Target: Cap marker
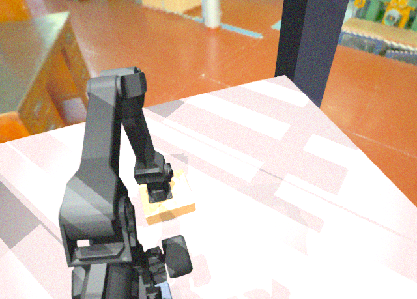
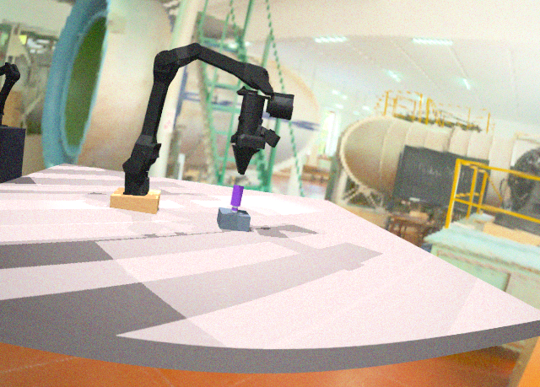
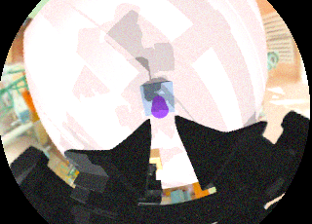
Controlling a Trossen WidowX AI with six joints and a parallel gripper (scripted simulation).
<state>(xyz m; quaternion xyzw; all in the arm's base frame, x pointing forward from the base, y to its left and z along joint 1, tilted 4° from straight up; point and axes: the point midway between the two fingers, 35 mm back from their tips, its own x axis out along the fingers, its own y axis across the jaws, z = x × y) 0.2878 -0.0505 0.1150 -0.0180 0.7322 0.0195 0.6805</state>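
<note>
The marker cap lies 60 mm below my gripper tip. From my gripper tip the other things lie so: grey holder block 120 mm below.
</note>
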